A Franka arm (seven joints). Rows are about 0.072 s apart.
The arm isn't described. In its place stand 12 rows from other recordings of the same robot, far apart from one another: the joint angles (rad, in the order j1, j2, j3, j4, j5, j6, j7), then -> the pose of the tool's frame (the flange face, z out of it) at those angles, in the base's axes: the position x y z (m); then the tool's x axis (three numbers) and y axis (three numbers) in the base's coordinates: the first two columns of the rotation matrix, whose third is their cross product.
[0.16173 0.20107 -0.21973 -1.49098 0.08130 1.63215 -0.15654] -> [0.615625 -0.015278 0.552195 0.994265 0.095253 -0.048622 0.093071 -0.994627 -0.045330]
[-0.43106 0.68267 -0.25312 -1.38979 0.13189 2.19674 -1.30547] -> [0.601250 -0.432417 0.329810 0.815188 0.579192 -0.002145 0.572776 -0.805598 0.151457]
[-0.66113 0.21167 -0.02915 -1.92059 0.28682 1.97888 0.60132] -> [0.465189 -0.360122 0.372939 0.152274 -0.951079 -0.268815 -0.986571 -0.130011 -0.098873]
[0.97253 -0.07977 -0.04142 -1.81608 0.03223 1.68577 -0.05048] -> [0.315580 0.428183 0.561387 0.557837 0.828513 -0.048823 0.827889 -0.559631 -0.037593]
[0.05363 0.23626 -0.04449 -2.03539 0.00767 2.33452 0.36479] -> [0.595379 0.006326 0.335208 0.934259 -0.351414 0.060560 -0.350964 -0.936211 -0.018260]
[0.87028 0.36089 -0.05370 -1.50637 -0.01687 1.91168 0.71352] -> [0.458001 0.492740 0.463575 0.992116 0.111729 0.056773 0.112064 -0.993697 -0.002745]
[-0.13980 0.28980 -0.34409 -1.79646 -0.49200 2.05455 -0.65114] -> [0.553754 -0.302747 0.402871 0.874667 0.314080 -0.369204 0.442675 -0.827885 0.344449]
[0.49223 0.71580 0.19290 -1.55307 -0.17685 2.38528 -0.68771] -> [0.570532 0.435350 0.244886 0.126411 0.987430 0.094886 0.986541 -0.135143 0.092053]
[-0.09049 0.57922 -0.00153 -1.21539 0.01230 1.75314 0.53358] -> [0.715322 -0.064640 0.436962 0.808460 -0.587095 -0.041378 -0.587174 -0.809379 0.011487]
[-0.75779 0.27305 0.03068 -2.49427 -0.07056 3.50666 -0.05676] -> [0.393126 -0.338482 0.268047 0.623872 -0.399867 0.671483 -0.580594 -0.812285 0.055713]
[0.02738 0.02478 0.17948 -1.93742 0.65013 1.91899 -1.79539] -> [0.544780 0.157271 0.479644 -0.160150 0.803723 0.573045 0.983168 0.181600 0.020066]
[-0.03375 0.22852 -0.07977 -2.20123 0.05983 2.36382 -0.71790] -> [0.542639 -0.061075 0.273067 0.845185 0.533309 -0.035278 0.530963 -0.845354 -0.058779]
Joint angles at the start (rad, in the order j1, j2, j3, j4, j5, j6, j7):
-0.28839 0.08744 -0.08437 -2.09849 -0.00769 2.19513 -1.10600
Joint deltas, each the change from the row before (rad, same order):
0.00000 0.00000 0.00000 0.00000 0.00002 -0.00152 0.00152
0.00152 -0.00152 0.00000 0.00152 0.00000 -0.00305 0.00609
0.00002 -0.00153 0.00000 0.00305 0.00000 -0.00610 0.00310
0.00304 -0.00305 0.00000 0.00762 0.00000 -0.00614 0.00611
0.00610 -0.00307 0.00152 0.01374 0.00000 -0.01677 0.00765
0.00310 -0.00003 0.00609 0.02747 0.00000 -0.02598 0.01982
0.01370 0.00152 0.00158 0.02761 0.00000 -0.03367 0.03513
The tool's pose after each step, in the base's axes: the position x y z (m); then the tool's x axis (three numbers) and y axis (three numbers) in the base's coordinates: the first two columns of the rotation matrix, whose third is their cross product. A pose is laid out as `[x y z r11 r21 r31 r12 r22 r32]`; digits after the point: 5 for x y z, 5 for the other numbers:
[0.52145 -0.20364 0.38023 0.74082 0.67165 -0.00860 0.67170 -0.74071 0.01322]
[0.52176 -0.20285 0.38149 0.74390 0.66823 -0.00842 0.66828 -0.74379 0.01321]
[0.52182 -0.20287 0.38317 0.74599 0.66590 -0.00898 0.66596 -0.74589 0.01183]
[0.52350 -0.20169 0.38778 0.74808 0.66357 -0.00663 0.66358 -0.74793 0.01579]
[0.52640 -0.19823 0.39424 0.74819 0.66346 -0.00623 0.66346 -0.74805 0.01572]
[0.53187 -0.19473 0.40449 0.75532 0.65533 -0.00488 0.65531 -0.75517 0.01696]
[0.53758 -0.18754 0.41335 0.76830 0.64003 -0.00828 0.64008 -0.76823 0.01068]

